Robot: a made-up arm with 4 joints.
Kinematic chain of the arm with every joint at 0, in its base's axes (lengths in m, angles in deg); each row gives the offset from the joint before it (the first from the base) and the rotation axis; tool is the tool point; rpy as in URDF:
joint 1: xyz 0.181 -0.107 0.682 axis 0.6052 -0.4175 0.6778
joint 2: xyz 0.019 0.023 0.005 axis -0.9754 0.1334 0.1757
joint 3: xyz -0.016 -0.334 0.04 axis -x
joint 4: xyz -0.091 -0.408 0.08 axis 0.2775 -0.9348 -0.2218
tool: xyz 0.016 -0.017 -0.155 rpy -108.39 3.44 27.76
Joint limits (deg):
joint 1: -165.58..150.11
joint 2: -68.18..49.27
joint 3: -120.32..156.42
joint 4: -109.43..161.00
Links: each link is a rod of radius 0.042 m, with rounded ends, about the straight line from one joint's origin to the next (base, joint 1, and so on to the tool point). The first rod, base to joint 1, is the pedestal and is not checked.
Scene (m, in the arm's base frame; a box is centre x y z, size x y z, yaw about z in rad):
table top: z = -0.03
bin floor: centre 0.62 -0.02 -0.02 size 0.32 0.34 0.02 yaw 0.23
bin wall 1: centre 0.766 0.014 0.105 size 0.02 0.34 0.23 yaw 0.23
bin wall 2: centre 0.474 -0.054 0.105 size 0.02 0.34 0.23 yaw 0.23
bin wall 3: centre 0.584 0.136 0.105 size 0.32 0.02 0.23 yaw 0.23
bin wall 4: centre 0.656 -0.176 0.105 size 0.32 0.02 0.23 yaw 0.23
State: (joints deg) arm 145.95 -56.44 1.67 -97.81
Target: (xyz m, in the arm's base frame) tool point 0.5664 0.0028 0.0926
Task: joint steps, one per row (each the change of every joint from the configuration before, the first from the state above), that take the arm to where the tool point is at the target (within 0.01 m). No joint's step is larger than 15 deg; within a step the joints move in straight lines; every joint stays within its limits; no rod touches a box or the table.
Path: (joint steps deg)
1: -7.77 14.56 -14.82 11.63
2: -7.77 14.56 -14.82 11.63
3: -7.78 14.56 -14.81 11.62
4: -7.77 14.56 -14.82 11.63
5: -7.77 14.56 -14.82 11.63
6: -7.77 14.56 -14.82 11.63
7: -6.56 -13.74 11.51 -11.13
8: -6.55 -13.74 11.51 -11.12
9: -6.55 -13.74 11.50 -11.12

